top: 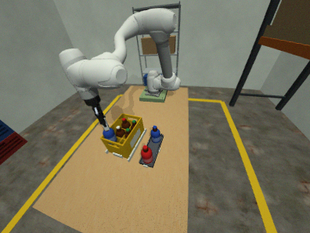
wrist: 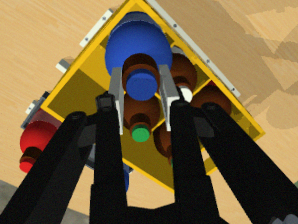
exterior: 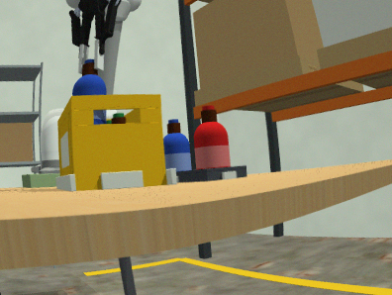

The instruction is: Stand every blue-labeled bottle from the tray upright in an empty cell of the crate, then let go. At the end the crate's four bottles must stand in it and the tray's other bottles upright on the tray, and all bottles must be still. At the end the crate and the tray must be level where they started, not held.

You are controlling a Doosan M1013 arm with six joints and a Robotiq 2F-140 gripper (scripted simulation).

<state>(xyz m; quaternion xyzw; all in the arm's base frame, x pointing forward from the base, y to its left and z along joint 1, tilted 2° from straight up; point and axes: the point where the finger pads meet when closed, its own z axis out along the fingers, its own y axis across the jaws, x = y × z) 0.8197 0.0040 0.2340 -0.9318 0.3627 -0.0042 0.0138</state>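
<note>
Right now the yellow crate is 9 cm behind my hand, 4 cm to the left of it and 19 cm below it. Also, from my hand: red-labeled bottle (26 cm to the left, 19 cm below); dark tray (9 cm behind, 26 cm to the left, 26 cm below).
</note>
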